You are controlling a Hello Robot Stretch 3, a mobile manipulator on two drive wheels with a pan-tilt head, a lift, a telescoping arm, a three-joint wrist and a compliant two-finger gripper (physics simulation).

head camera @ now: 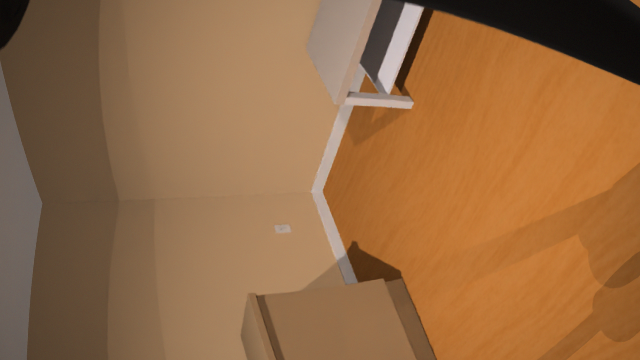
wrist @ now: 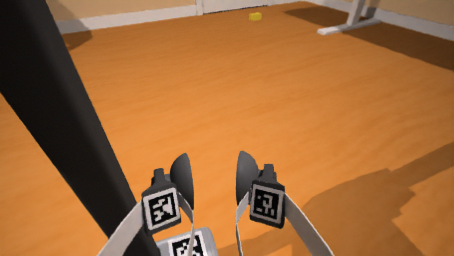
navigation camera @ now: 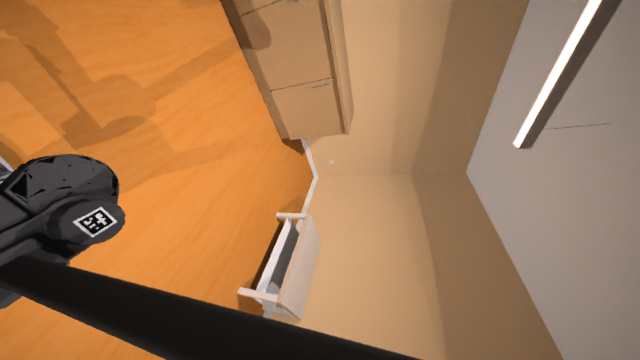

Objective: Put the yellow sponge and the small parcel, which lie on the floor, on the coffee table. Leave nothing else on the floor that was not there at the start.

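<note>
There is a coffee table (navigation camera: 286, 279) here, and I can see a cabinet with drawers (navigation camera: 300, 64) too. My own gripper (wrist: 214, 170) is also visible to me.
</note>
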